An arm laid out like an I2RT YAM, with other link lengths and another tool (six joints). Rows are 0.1 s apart.
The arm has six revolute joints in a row. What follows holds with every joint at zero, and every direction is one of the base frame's.
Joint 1 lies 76.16 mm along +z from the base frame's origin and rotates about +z.
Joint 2 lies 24.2 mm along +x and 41.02 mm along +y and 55.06 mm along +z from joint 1 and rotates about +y.
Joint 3 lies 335.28 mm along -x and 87.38 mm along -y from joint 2 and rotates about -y.
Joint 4 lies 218.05 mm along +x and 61.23 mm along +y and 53.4 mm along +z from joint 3 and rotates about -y.
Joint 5 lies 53.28 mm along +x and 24.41 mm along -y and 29.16 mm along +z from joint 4 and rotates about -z.
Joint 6 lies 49.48 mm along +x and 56.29 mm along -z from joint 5 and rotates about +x.
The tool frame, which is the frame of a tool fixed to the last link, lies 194 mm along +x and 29 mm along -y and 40 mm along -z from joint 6; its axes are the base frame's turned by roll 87.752, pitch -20.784 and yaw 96.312 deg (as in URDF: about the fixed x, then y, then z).
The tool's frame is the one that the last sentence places.
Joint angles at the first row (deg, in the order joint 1, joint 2, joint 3, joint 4, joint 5, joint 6):
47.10 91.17 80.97 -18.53 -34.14 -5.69
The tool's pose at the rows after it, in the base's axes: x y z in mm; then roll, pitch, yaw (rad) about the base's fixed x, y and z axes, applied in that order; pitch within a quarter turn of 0, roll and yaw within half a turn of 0:
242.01 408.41 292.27 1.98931 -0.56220 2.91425
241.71 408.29 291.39 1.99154 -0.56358 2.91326
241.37 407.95 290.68 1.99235 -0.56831 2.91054
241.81 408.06 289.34 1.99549 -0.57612 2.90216
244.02 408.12 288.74 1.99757 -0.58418 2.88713
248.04 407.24 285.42 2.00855 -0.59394 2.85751
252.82 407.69 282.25 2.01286 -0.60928 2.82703
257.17 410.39 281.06 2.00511 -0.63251 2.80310
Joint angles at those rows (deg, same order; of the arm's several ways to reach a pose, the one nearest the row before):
47.08 91.25 80.86 -18.35 -34.36 -5.47
47.09 91.27 80.78 -18.36 -34.37 -5.45
47.07 91.21 80.56 -18.21 -34.38 -5.16
47.10 91.29 80.42 -18.02 -34.17 -4.58
47.10 91.39 80.42 -17.75 -33.64 -3.75
47.09 91.64 80.29 -17.54 -32.59 -2.71
47.09 91.93 79.86 -16.51 -31.52 -1.07
47.16 92.21 79.26 -14.64 -30.66 1.27

